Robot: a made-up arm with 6 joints. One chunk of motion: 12 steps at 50 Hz.
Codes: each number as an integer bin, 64 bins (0 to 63) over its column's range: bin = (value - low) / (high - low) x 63, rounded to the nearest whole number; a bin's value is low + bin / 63 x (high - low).
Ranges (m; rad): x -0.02..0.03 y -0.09..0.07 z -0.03..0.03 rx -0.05..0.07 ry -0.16..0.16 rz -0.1..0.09
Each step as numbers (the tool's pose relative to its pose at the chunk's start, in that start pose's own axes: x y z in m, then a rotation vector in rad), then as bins.
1 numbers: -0.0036 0.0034 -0.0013 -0.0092 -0.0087 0.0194
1 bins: 21 37 30 21 30 40
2 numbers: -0.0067 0.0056 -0.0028 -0.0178 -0.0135 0.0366
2 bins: 17 38 29 17 29 45
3 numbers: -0.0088 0.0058 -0.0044 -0.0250 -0.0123 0.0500
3 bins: 14 38 27 13 29 50
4 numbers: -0.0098 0.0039 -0.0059 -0.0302 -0.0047 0.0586
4 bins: 13 37 25 10 31 53
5 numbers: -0.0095 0.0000 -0.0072 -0.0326 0.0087 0.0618
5 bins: 13 35 24 9 33 54
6 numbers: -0.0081 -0.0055 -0.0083 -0.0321 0.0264 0.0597
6 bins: 15 33 23 9 37 53
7 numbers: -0.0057 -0.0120 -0.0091 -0.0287 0.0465 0.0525
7 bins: 18 31 22 11 41 51
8 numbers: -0.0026 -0.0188 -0.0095 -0.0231 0.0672 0.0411
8 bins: 22 28 22 14 45 47
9 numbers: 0.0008 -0.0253 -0.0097 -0.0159 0.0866 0.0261
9 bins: 26 25 21 18 49 42
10 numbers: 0.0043 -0.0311 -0.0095 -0.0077 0.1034 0.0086
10 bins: 31 23 22 22 52 36
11 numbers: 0.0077 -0.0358 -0.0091 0.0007 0.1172 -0.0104
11 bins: 35 21 22 27 55 30
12 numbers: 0.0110 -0.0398 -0.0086 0.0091 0.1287 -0.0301
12 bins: 39 20 22 31 57 23
